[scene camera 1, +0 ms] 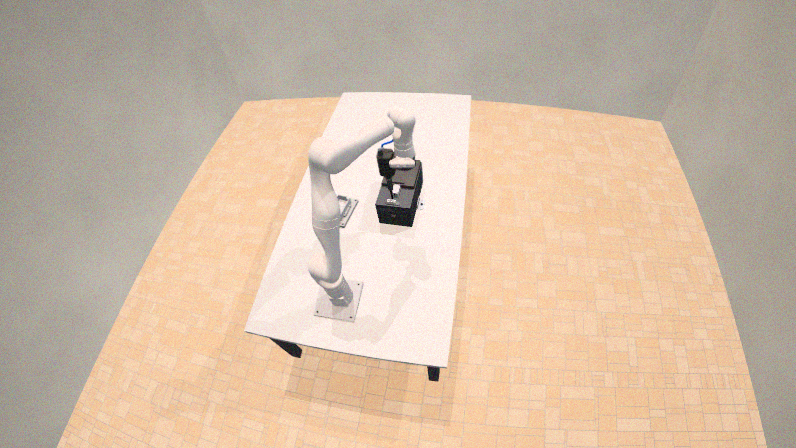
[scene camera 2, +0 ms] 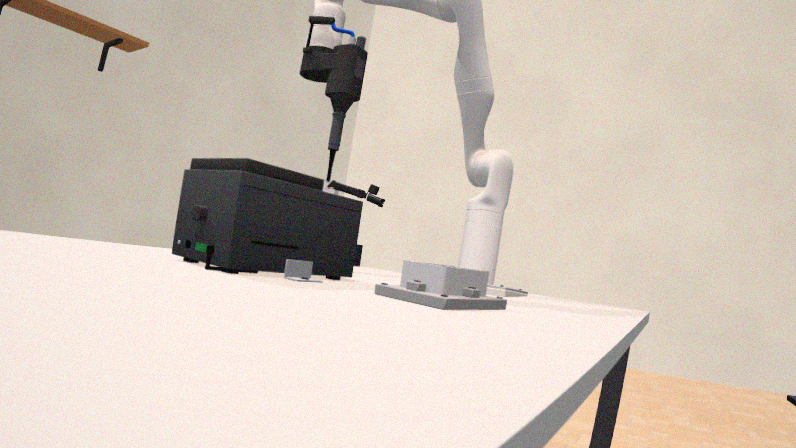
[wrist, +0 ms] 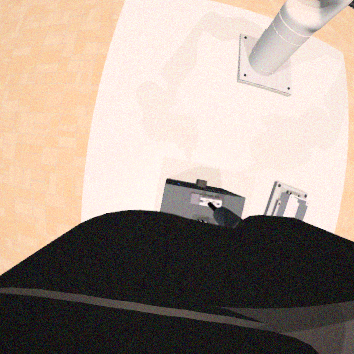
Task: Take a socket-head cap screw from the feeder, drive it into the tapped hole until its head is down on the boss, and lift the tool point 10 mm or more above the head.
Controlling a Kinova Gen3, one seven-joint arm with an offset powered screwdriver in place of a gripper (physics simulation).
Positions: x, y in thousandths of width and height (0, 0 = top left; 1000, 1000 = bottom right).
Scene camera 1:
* black screw feeder: 512, 456
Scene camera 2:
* black screw feeder: 410, 526
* grey base plate: 494, 651
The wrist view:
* black screw feeder: 496, 564
